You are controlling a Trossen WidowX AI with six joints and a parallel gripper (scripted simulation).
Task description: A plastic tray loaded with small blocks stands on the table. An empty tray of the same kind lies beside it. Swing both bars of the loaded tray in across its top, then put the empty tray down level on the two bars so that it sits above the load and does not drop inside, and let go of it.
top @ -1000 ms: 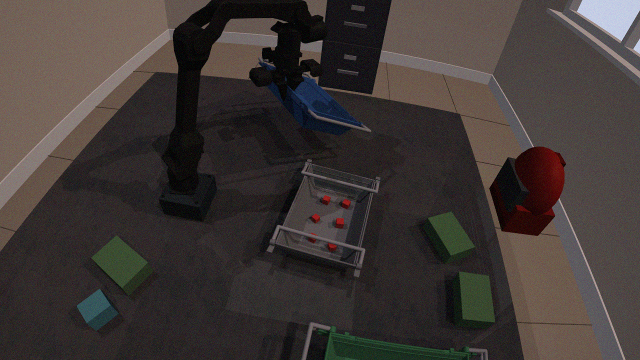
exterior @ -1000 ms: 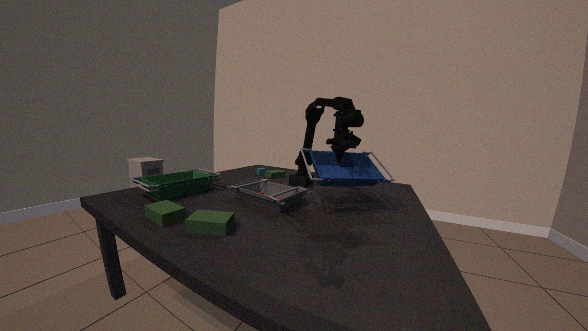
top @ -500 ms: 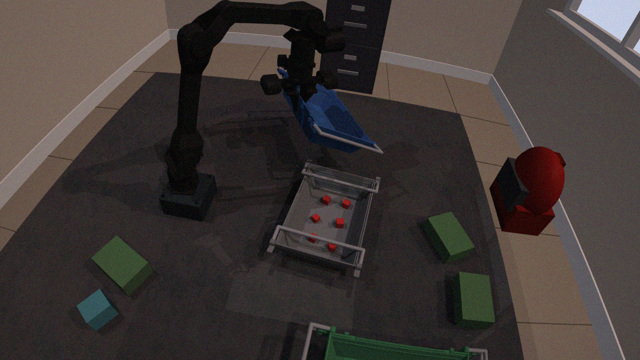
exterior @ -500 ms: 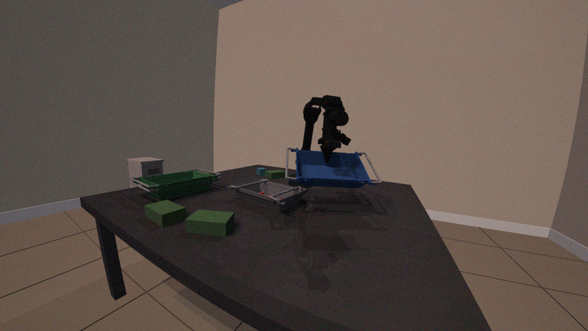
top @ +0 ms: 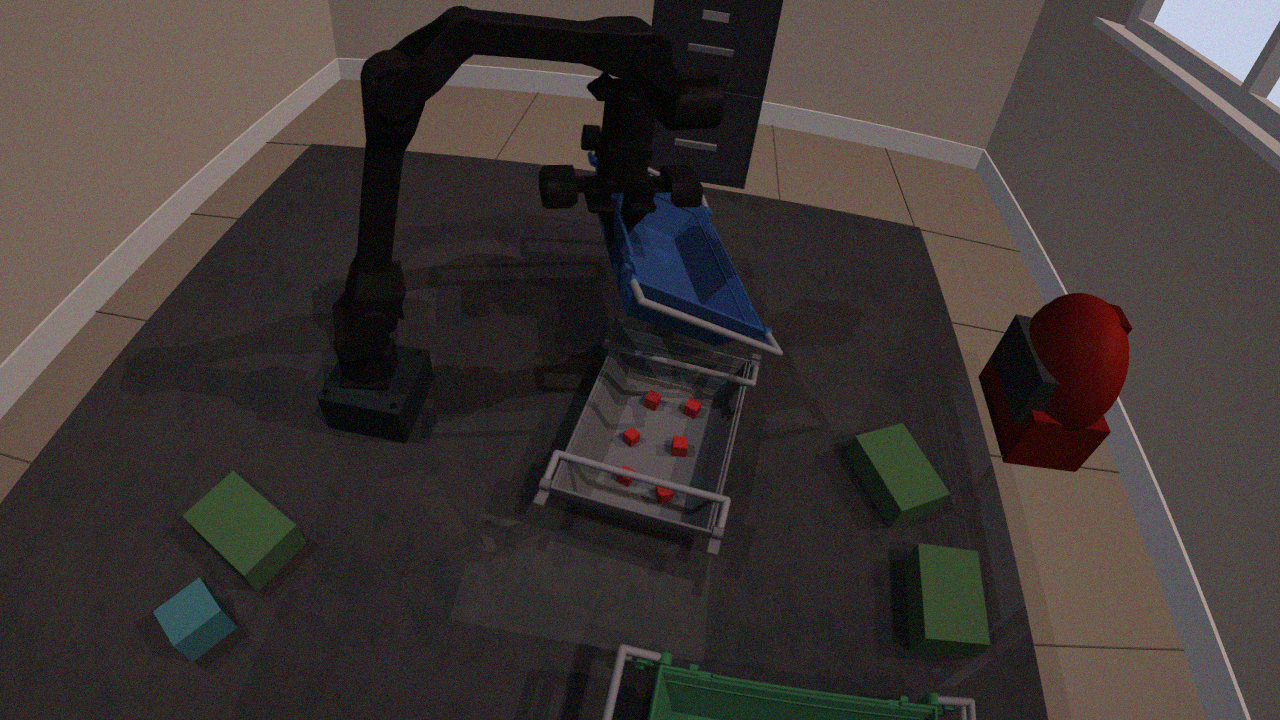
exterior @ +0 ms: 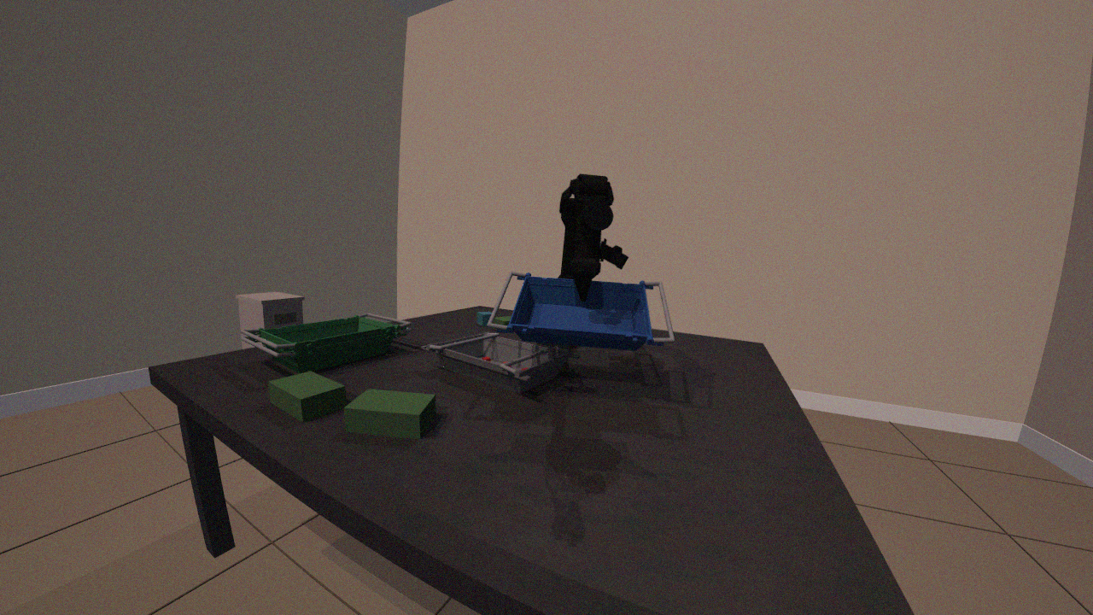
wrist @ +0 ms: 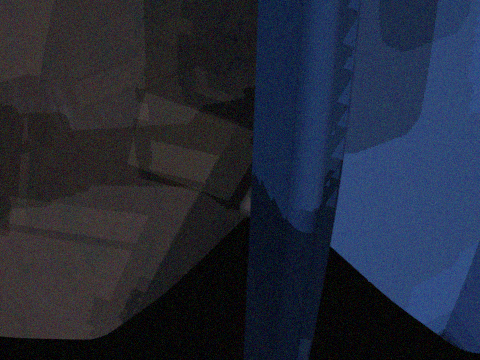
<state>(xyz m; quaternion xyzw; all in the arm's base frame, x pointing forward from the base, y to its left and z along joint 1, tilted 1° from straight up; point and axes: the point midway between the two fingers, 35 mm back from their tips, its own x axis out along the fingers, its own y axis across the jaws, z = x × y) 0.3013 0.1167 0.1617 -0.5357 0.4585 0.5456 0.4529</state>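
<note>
Right now my gripper tip is 80 mm short of the blue tray, 10 mm to the right of it and 10 mm above it. Also, from my gripper tip: teal cube (450 mm to the right, 430 mm behind, 160 mm below).
</note>
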